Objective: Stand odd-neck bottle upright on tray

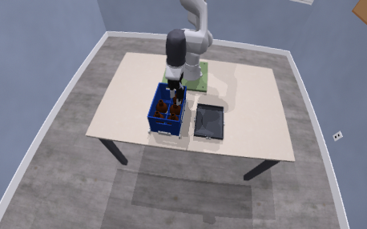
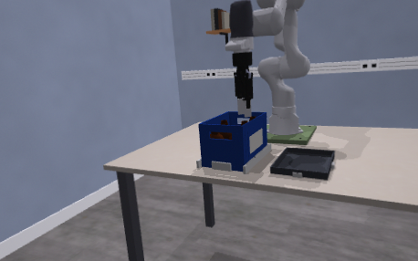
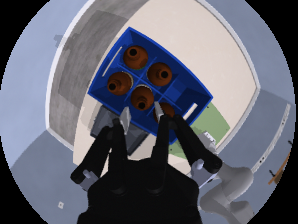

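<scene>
Right now my hand is 1 cm past the blue crate, 5 cm to the left of it and 13 cm above it. Round my hand: dark tray 3 cm ahead, 23 cm to the left, 20 cm below; then bottle 9 cm behind, 2 cm to the left, 13 cm below.
</scene>
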